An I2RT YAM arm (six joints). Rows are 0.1 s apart.
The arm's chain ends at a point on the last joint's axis. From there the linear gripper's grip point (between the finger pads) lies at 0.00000 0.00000 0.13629 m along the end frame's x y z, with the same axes.
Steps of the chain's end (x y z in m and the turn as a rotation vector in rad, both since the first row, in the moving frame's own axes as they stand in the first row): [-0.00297, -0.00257, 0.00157, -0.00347, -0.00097, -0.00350]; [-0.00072, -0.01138, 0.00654, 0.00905, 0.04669, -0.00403]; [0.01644, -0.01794, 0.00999, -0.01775, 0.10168, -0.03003]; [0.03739, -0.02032, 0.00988, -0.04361, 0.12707, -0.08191]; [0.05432, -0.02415, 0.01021, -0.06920, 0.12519, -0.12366]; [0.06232, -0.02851, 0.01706, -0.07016, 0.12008, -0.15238]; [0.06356, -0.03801, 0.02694, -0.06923, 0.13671, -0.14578]
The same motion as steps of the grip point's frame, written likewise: [-0.00310, -0.00210, 0.00157, -0.00347, -0.00097, -0.00350]; [0.00564, -0.01263, 0.00639, 0.00905, 0.04669, -0.00403]; [0.03031, -0.01573, 0.00926, -0.01775, 0.10168, -0.03003]; [0.05488, -0.01511, 0.00865, -0.04361, 0.12707, -0.08191]; [0.07186, -0.01583, 0.00882, -0.06920, 0.12519, -0.12366]; [0.07930, -0.02026, 0.01575, -0.07016, 0.12008, -0.15238]; [0.08274, -0.03000, 0.02535, -0.06923, 0.13671, -0.14578]
